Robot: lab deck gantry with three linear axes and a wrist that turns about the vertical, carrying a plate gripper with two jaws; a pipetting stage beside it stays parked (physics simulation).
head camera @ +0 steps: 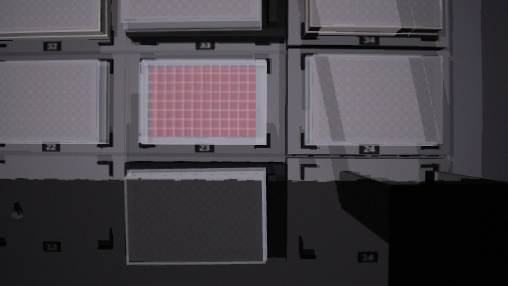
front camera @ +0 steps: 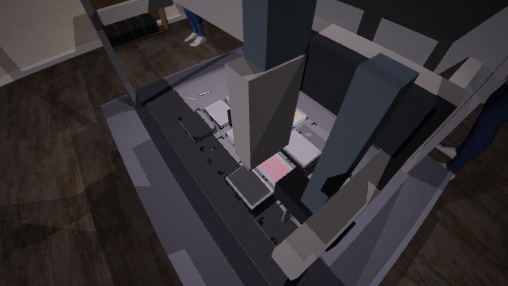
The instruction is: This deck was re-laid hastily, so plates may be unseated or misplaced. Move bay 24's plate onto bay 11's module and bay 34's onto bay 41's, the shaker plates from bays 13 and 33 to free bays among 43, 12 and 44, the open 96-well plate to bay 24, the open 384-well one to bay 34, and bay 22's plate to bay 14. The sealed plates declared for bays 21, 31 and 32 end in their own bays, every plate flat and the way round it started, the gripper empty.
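Frame: origin at the robot's base, x ahead, y left, z up, level; metres.
Seen in the pictures: gripper, fingertip midpoint: [head camera: 388, 189]; robot's base, link origin: [front camera: 180, 122].
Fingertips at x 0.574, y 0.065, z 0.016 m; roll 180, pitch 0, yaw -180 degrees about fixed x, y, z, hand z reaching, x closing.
Offsets run from my fingertips to a thing's top centre. "spot": to the spot under its first point.
Bay 24's clear-lidded plate @(0.013 m up, 0.018 m back, 0.085 m left) [head camera: 372, 100] and bay 34's plate @(spot: 0.013 m up, 0.022 m back, 0.162 m left) [head camera: 372, 15] sit in their bays. The open pink 96-well plate @(0.002 m down, 0.182 m back, 0.085 m left) [head camera: 202, 102] [front camera: 275, 167] is in bay 23; the tan 384-well plate @(0.002 m down, 0.346 m back, 0.299 m left) [front camera: 300, 116] is partly hidden. Shaker plates stand in bay 13 @(spot: 0.020 m up, 0.182 m back, 0.024 m right) [head camera: 195, 220] [front camera: 250, 185], shaded, and bay 33 @(spot: 0.020 m up, 0.186 m back, 0.161 m left) [head camera: 192, 10] [front camera: 301, 147]. Bay 22's plate @(0.002 m down, 0.346 m back, 0.085 m left) [head camera: 45, 100] and bay 32's plate @(spot: 0.001 m down, 0.335 m back, 0.171 m left) [head camera: 50, 15] show partly. Bay 11's dark module @(spot: 0.003 m up, 0.478 m back, 0.037 m right) [front camera: 197, 130] bears no plate. My gripper [front camera: 291, 216] is low near bays 14 and 24, open with no plate; its body hides most of the fingers.
A small pale piece @(0.012 m down, 0.383 m back, 0.033 m right) [head camera: 16, 212] lies in bay 12. Loose pale tips @(spot: 0.013 m down, 0.666 m back, 0.096 m left) [front camera: 204, 93] lie at the deck's far left. A beige column [front camera: 265, 115] hides the middle bays in the front view. Deep shadow covers the front row, and a black block covers the head view's lower right.
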